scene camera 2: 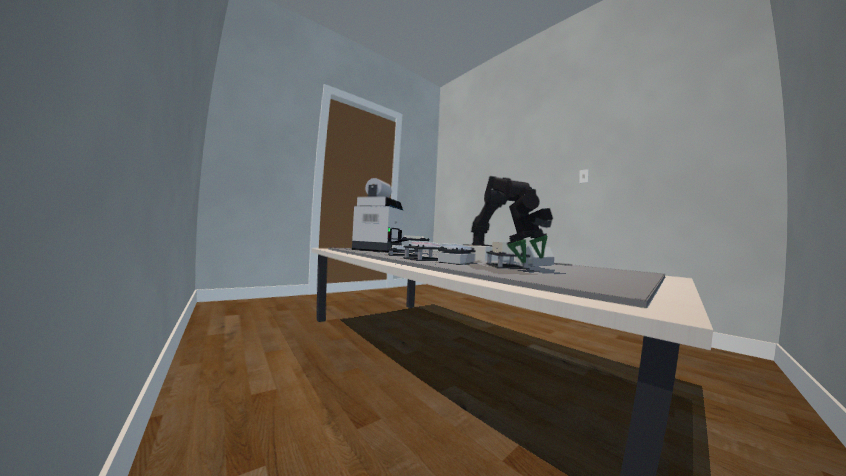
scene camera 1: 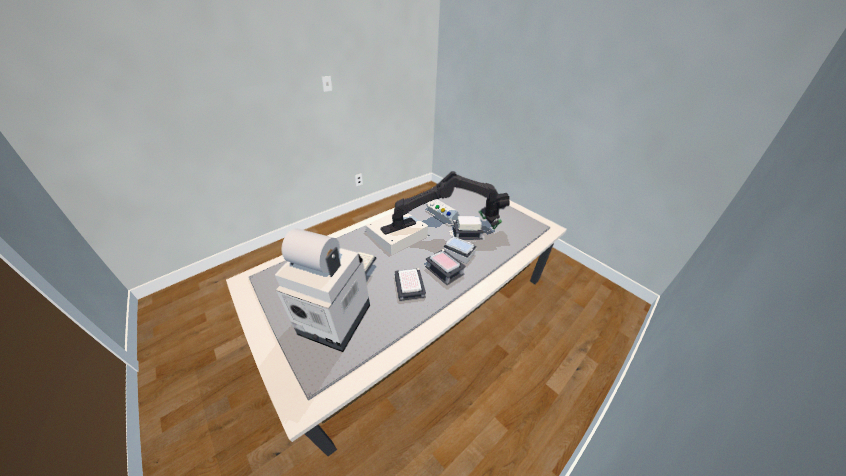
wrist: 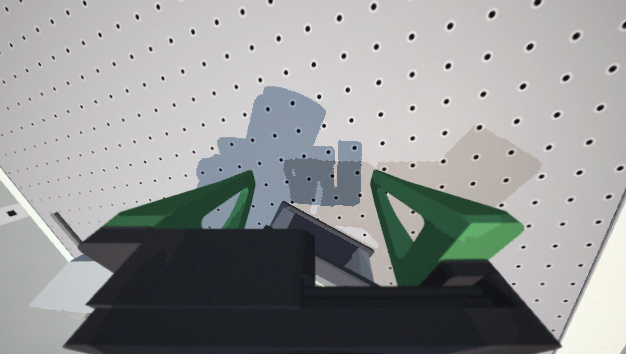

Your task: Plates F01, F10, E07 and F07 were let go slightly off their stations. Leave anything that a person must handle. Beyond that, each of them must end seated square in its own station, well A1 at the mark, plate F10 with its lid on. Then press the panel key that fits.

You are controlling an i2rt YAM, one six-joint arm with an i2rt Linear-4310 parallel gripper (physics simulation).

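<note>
My gripper [scene camera 1: 491,223] [scene camera 2: 531,259] [wrist: 312,176] is open, its green fingers wide apart and low beside the station under a tall white plate [scene camera 1: 469,222]. That dark station [scene camera 1: 468,234] [wrist: 325,237] shows a corner between and behind the fingers in the wrist view. Nothing is held. A light blue plate [scene camera 1: 459,245], a pink plate [scene camera 1: 444,260] and a white plate with pinkish wells [scene camera 1: 409,280] sit on stations along the mat. The key panel [scene camera 1: 442,211] stands behind the tall plate, with coloured keys. Plate labels, A1 marks and exact seating are too small to read.
A large white instrument [scene camera 1: 331,296] [scene camera 2: 375,227] with a roll on top stands at the other end of the table. A pale tray-like item [scene camera 1: 367,262] lies partly hidden behind it. The arm's white base block [scene camera 1: 397,238] stands near the table's wall side.
</note>
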